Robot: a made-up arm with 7 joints.
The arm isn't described. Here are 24 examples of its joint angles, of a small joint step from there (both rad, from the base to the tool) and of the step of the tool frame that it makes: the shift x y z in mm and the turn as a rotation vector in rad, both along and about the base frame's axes.
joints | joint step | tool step
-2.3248 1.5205 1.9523 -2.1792 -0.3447 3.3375 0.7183 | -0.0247 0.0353 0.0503 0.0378 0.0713 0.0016 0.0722 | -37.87 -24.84 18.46 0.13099 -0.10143 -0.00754
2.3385 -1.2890 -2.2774 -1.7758 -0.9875 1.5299 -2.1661 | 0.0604 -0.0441 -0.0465 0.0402 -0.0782 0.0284 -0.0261 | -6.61 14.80 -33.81 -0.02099 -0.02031 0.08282
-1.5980 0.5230 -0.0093 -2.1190 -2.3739 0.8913 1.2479 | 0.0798 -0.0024 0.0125 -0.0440 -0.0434 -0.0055 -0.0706 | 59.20 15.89 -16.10 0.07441 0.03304 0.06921
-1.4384 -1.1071 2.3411 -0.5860 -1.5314 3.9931 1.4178 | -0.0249 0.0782 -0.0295 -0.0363 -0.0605 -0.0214 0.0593 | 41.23 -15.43 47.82 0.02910 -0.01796 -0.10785
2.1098 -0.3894 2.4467 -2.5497 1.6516 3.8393 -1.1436 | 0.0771 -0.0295 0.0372 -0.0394 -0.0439 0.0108 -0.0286 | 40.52 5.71 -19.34 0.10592 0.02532 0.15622
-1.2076 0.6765 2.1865 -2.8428 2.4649 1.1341 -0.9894 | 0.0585 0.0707 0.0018 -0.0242 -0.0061 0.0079 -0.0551 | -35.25 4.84 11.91 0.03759 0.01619 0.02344
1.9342 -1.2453 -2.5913 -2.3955 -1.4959 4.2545 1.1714 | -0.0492 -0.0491 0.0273 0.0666 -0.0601 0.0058 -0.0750 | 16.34 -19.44 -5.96 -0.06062 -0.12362 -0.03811
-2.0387 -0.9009 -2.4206 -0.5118 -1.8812 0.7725 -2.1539 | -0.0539 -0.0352 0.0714 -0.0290 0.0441 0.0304 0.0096 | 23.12 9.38 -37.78 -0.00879 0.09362 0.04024
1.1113 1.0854 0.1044 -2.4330 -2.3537 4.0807 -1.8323 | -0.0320 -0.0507 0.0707 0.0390 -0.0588 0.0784 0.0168 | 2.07 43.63 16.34 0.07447 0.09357 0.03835
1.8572 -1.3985 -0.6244 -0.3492 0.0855 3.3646 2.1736 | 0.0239 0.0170 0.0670 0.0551 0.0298 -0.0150 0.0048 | 4.56 0.46 -10.15 0.05015 -0.09091 0.02683
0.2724 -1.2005 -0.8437 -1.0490 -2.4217 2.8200 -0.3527 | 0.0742 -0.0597 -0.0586 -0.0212 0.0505 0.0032 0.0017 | 13.61 -59.11 -46.32 0.06638 -0.06139 0.10737
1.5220 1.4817 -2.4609 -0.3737 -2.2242 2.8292 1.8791 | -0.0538 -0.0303 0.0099 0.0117 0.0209 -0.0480 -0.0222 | 42.22 -11.76 19.67 0.02786 -0.01316 -0.00184
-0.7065 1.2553 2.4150 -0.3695 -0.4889 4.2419 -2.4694 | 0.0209 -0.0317 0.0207 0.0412 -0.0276 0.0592 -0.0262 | -4.50 9.33 10.69 0.03304 0.01622 -0.06288
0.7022 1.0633 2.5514 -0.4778 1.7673 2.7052 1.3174 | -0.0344 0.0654 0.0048 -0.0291 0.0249 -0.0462 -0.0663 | 34.43 7.03 -31.91 -0.01660 0.04448 -0.07980
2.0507 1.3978 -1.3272 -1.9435 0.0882 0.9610 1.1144 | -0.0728 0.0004 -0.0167 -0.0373 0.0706 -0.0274 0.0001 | 35.76 -60.01 4.59 0.05586 -0.00282 -0.15680
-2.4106 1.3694 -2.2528 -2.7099 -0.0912 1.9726 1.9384 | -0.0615 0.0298 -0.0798 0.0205 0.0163 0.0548 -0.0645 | 24.41 -15.96 44.56 0.06861 0.00967 0.01635
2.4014 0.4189 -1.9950 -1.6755 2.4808 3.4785 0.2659 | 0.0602 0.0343 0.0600 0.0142 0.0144 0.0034 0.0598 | -43.14 66.06 -3.66 0.03492 -0.00348 0.11255
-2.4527 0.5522 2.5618 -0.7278 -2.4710 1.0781 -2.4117 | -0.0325 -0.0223 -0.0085 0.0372 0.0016 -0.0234 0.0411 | -18.66 6.39 3.40 -0.01684 -0.05233 -0.07573
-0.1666 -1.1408 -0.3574 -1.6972 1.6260 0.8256 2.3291 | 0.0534 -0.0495 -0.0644 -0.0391 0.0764 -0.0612 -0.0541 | -18.98 -39.24 -23.04 0.05116 -0.10855 0.14521
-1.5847 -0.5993 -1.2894 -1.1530 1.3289 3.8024 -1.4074 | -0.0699 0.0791 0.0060 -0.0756 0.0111 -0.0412 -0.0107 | -7.30 -35.00 0.71 0.11363 -0.05447 0.01128
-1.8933 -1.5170 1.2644 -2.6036 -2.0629 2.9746 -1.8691 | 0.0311 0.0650 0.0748 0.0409 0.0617 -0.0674 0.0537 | 37.37 15.73 -32.23 0.03621 -0.07283 0.10741
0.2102 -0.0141 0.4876 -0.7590 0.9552 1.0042 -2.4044 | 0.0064 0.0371 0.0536 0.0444 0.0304 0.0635 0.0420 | -2.74 4.77 7.72 0.07051 0.03848 0.01735
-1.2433 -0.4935 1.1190 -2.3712 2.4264 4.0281 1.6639 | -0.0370 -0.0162 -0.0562 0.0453 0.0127 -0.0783 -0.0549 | 0.07 -33.50 27.65 0.00548 -0.06958 0.02197
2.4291 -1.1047 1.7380 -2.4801 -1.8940 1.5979 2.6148 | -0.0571 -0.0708 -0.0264 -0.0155 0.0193 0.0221 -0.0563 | -31.44 40.44 13.02 0.04514 0.05256 -0.14282
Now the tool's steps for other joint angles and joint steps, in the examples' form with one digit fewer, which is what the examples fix.
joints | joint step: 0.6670 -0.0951 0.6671 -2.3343 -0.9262 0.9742 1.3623 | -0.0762 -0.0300 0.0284 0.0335 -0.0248 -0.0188 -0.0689
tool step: 28.0 0.2 31.7 -0.0018 0.0019 -0.0440
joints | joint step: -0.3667 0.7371 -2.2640 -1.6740 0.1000 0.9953 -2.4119 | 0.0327 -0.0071 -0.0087 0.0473 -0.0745 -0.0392 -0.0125
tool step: 27.1 -4.2 22.4 0.0478 0.0350 0.0157
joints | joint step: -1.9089 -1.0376 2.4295 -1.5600 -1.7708 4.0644 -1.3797 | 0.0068 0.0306 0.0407 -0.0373 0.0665 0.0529 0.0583
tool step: -17.4 6.7 1.3 0.0691 0.1275 -0.0661
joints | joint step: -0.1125 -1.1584 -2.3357 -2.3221 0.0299 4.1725 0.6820 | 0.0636 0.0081 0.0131 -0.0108 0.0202 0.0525 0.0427
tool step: 28.8 -17.3 7.5 -0.0371 0.0016 0.0052
